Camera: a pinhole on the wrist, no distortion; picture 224 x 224 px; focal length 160.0 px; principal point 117.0 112.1 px. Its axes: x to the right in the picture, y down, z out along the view. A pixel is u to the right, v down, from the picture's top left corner.
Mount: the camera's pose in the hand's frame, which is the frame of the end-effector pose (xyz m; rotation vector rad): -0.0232 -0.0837 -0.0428 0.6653 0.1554 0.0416
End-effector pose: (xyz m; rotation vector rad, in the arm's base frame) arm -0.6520 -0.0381 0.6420 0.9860 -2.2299 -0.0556
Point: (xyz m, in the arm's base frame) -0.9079 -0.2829 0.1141
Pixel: 91.8 208.6
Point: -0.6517 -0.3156 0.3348
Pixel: 104.3 131.7
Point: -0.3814 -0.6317 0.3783
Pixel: 133.8 15.5
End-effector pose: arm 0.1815 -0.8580 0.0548 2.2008 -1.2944 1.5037
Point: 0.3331 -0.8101 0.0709
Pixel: 125.5 136.7
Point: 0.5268 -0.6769 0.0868
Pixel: 85.5 40.9
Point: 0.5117 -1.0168 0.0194
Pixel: 147.2 202.1
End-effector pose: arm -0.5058 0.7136 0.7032 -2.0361 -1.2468 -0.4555
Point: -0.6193 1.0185 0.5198
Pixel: 114.6 214.7
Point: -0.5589 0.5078 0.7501
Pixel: behind the camera
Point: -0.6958 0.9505 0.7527
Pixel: 159.7 102.0
